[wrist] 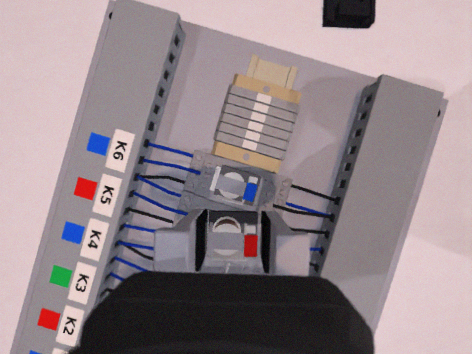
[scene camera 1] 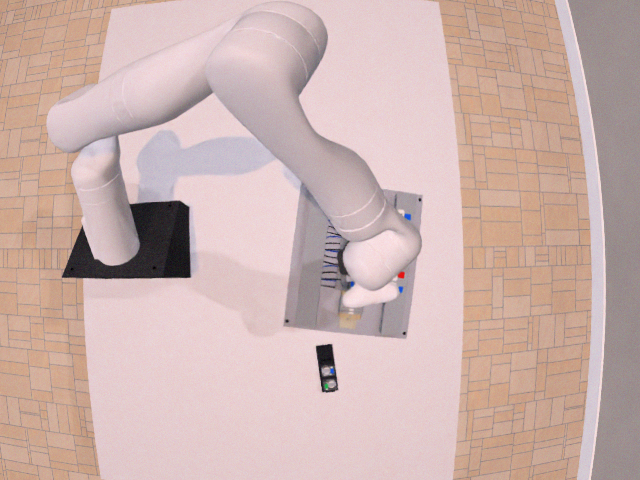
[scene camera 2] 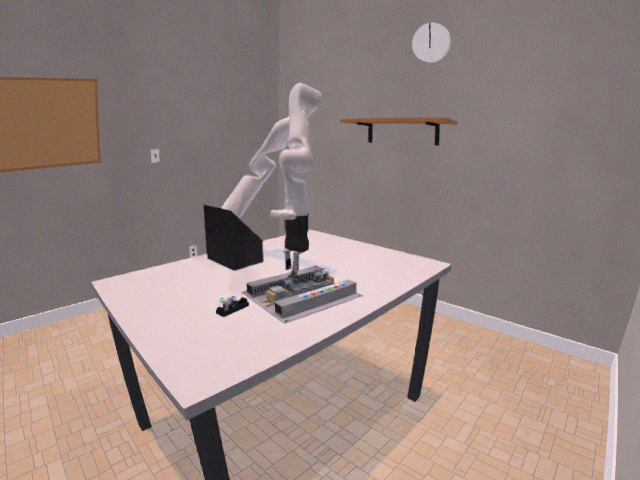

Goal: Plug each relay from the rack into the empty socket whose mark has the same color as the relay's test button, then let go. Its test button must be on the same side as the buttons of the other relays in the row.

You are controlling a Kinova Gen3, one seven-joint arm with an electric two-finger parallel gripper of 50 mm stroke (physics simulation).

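Seen in the pictures: gripper, between the fingertips: [wrist: 234, 231] [scene camera 2: 292, 270]; arm's base, origin of its link: [scene camera 1: 118, 248] [scene camera 2: 227, 217].
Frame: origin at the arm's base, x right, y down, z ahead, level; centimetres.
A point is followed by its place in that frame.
Note:
My gripper [wrist: 234, 231] @[y 9.9, x 3.4, z 45.8 cm] [scene camera 2: 292, 269] @[y 9.9, x 3.4, z 45.8 cm] is shut on a relay [wrist: 227, 245] @[y 8.7, x 2.9, z 46.0 cm] with a red test button at its right in the wrist view. It holds the relay low over the row, around the K5 place, beside the seated K6 relay [wrist: 234, 185] @[y 12.6, x 5.5, z 46.2 cm]; whether its pins touch a socket is hidden. The K6 relay's blue button is also at its right. The red K5 mark [wrist: 85, 188] @[y 15.1, x 3.4, z 55.9 cm] and green K3 mark [wrist: 60, 276] @[y 15.1, x -2.7, z 56.5 cm] show on the duct. The black rack [scene camera 1: 324, 352] @[y 19.1, x 20.2, z 40.4 cm] [scene camera 2: 223, 311] [wrist: 349, 14] @[y 17.1, x 18.6, z 40.6 cm] holds a blue-button relay [scene camera 1: 326, 370] @[y 14.7, x 23.5, z 40.6 cm] and a green-button relay [scene camera 1: 329, 384] @[y 14.7, x 26.7, z 41.3 cm]. The arm hides the gripper in scene camera 1.
Grey ducts [wrist: 135, 60] @[y 15.1, x 12.2, z 54.1 cm] [wrist: 395, 150] @[y 15.1, x 9.6, z 36.4 cm] flank the row on the panel [wrist: 207, 65] @[y 19.1, x 13.8, z 50.0 cm]. A tan-ended terminal block [wrist: 257, 120] @[y 14.7, x 9.8, z 45.6 cm] stands beyond the K6 relay. Blue and black wires run from the sockets to both ducts. The black arm base [scene camera 1: 149, 242] @[y 1.0, x -1.4, z 6.4 cm] [scene camera 2: 232, 242] @[y 7.6, x 4.6, z 10.8 cm] stands on the table.

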